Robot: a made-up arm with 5 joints.
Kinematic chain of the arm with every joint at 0, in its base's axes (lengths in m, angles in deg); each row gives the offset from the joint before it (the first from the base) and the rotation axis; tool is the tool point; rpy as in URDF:
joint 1: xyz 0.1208 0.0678 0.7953 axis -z
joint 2: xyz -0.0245 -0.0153 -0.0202 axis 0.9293 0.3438 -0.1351
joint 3: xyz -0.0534 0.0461 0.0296 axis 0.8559 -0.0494 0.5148
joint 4: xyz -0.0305 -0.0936 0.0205 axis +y
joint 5: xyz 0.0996 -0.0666 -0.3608 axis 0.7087 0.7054 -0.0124
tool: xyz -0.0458 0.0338 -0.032 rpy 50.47 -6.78 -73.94
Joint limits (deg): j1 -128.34..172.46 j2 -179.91..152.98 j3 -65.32..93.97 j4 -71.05..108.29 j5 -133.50..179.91
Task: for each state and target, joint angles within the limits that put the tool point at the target. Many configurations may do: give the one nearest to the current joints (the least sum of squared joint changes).
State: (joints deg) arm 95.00 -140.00 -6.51 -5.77 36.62
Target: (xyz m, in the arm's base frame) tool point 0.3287 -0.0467 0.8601
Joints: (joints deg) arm 95.65 -165.34 -12.23 -56.63 28.32
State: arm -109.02 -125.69 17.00 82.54 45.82
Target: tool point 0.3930 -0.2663 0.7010
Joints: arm -82.09 -71.11 16.32 66.45 38.69
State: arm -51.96 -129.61 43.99 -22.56 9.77
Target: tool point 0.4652 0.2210 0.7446
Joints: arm -66.89 -133.48 55.10 -17.11 -5.09
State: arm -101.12 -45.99 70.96 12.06 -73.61
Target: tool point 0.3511 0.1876 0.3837
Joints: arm -109.45 -67.64 61.70 20.72 -75.51
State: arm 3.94 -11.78 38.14 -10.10 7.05
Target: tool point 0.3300 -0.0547 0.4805
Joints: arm -17.79 -53.49 31.43 -9.51 -25.06
